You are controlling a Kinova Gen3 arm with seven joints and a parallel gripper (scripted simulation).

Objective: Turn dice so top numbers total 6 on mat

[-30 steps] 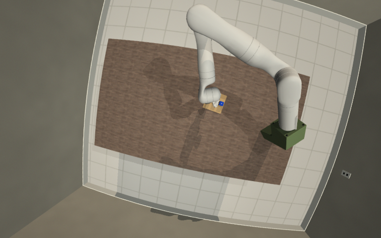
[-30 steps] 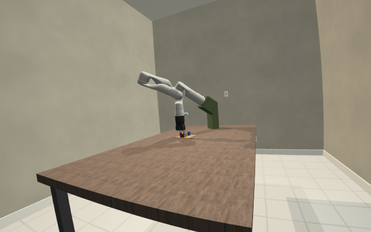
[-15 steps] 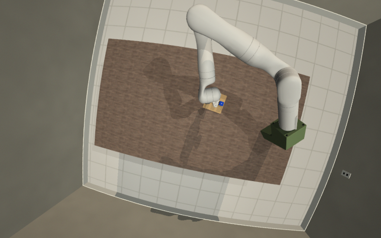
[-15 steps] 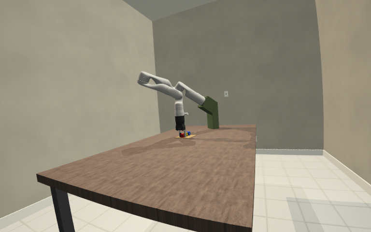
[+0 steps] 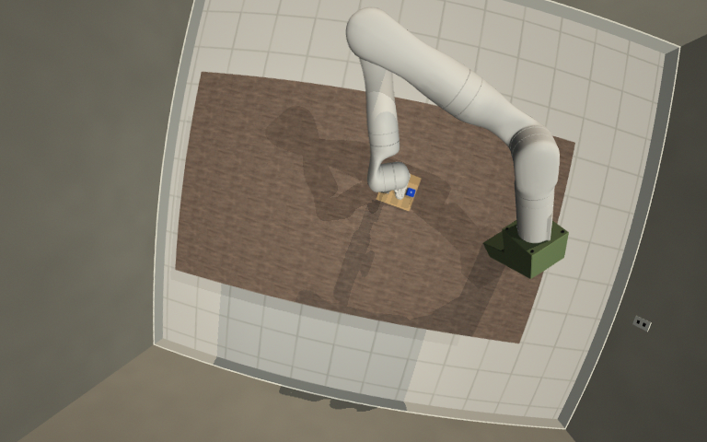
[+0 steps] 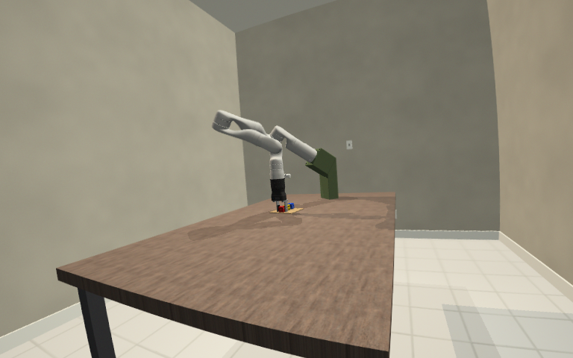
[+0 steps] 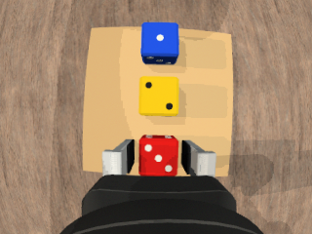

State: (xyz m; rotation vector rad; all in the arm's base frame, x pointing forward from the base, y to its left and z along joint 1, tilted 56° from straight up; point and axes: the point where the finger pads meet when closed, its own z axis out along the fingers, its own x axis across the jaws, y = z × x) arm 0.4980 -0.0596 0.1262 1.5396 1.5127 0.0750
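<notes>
My hand is right at the red die. From my hand the other things lie so: yellow die 4 cm behind, 1 cm to the left; blue die 9 cm behind, 3 cm to the left; tan mat 4 cm behind, 2 cm below, 1 cm to the left.
</notes>
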